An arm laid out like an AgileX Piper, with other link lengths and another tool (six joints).
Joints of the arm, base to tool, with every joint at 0 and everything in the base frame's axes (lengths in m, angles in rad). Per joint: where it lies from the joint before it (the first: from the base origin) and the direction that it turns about. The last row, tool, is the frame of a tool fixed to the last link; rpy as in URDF.
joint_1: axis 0 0 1 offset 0.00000 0.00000 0.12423
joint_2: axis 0 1 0 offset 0.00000 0.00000 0.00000
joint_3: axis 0 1 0 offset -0.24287 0.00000 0.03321
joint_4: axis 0.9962 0 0.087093 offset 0.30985 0.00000 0.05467
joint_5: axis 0 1 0 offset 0.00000 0.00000 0.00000
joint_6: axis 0.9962 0 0.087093 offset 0.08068 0.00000 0.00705
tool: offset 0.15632 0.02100 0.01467 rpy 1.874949 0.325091 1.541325
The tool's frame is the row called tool.
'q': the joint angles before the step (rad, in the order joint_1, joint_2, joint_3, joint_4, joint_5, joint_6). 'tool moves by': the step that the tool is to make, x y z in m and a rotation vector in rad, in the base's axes. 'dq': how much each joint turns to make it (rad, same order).
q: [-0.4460, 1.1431, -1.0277, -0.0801, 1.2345, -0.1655]
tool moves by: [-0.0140, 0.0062, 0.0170, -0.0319, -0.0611, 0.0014]
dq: [0.0000, -0.1251, 0.0539, -0.0018, 0.0022, -0.0017]
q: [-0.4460, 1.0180, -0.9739, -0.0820, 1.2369, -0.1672]
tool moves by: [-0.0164, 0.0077, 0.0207, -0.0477, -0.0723, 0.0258]
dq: [0.0001, -0.1461, 0.0510, -0.0001, 0.0071, -0.0288]
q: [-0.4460, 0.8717, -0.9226, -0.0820, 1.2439, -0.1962]
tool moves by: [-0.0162, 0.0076, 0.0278, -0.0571, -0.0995, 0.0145]
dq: [-0.0002, -0.1563, 0.0321, 0.0001, 0.0084, -0.0177]
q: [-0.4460, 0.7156, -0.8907, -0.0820, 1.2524, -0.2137]
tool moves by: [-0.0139, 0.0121, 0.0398, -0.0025, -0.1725, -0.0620]
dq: [0.0004, -0.1602, 0.0023, 0.0201, 0.0069, 0.0868]
